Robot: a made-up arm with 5 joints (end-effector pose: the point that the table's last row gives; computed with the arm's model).
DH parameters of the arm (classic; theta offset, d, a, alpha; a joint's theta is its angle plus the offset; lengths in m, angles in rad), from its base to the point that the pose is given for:
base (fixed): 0 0.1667 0 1.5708
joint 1: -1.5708 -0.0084 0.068 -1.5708
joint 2: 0 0.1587 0.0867 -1.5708
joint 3: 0.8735 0 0.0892 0
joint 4: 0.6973 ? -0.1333 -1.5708
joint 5: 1.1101 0 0.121 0
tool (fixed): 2.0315 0.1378 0 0
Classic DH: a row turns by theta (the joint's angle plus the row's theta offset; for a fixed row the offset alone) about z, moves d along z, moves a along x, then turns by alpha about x.
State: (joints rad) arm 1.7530 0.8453 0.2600 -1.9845 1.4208
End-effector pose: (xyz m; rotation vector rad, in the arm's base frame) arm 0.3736 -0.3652 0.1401 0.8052 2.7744 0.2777
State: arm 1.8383 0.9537 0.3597 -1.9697 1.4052
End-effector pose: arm 0.3931 -0.3528 0.1995 0.6348 2.7914 0.1383
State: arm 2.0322 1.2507 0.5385 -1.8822 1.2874
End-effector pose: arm 0.4343 -0.2823 0.3674 0.1191 2.7331 -0.2836
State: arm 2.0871 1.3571 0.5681 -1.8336 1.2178
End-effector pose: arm 0.4434 -0.2411 0.4228 -0.0812 2.6799 -0.4412
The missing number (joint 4, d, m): -0.3989
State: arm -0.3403 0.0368 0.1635 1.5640 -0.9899
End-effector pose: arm 0.1202 -0.3986 -0.1408 -0.9758 1.8813 -0.5735
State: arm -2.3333 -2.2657 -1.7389 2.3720 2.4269
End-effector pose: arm -0.1202 0.0970 -0.4178 -0.4286 -1.6242 -0.6261
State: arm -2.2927 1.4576 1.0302 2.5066 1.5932
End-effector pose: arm -0.2605 0.0482 0.6663 -1.0746 0.5815 0.5356
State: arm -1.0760 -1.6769 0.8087 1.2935 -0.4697
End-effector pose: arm 0.4500 -0.1186 0.2158 2.3267 -1.4790 1.0429
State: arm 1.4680 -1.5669 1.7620 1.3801 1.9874
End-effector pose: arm -0.3481 -0.1395 0.0631 1.5582 -0.2435 0.2492
